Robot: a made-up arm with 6 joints.
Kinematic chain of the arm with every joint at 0, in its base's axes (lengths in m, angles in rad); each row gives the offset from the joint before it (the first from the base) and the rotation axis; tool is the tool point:
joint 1: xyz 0 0 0.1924 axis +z
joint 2: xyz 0 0 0 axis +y
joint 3: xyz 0 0 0.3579 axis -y
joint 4: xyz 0 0 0 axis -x
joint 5: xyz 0.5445 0 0 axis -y
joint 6: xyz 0 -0.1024 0 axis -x
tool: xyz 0 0 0
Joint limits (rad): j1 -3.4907..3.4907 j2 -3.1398..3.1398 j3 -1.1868..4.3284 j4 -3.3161..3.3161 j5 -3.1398..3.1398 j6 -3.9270..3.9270
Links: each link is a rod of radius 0.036 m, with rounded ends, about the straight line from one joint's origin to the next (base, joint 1, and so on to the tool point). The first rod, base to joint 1, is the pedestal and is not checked.
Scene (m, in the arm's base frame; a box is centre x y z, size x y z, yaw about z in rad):
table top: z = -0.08
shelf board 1: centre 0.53 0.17 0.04 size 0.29 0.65 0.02 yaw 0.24
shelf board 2: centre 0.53 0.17 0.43 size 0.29 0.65 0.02 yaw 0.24
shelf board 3: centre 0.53 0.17 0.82 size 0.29 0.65 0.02 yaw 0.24
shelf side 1: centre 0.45 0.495 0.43 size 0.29 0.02 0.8 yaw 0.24
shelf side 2: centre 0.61 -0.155 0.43 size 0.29 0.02 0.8 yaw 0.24
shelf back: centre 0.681 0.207 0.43 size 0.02 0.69 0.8 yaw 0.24
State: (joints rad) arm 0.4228 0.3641 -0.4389 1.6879 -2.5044 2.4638
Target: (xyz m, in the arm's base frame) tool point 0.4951 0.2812 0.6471
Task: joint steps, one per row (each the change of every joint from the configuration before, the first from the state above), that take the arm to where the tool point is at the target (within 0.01 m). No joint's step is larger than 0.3 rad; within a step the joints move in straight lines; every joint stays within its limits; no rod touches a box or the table.
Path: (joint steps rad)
1: -0.0251 -0.2293 -0.1870 0.2665 0.0000 0.0000
2: -0.0252 -0.2293 -0.1870 0.2665 0.0000 0.0000
3: -0.0251 -0.2293 -0.1869 0.2664 0.0000 0.0000
4: -0.0252 -0.2292 -0.1870 0.2665 0.0000 0.0000
5: 0.0849 -0.0044 0.1785 -0.2504 0.0000 0.0000
6: 0.0848 -0.0044 0.1786 -0.2505 0.0000 0.0000
7: 0.0849 -0.0044 0.1785 -0.2504 0.0000 0.0000
8: 0.0848 -0.0044 0.1786 -0.2504 0.0000 0.0000
9: -0.0555 0.2126 0.1774 -0.0208 0.0000 0.0000
10: -0.0554 0.2125 0.1774 -0.0208 0.0000 0.0000
11: -0.0555 0.2126 0.1775 -0.0208 0.0000 0.0000

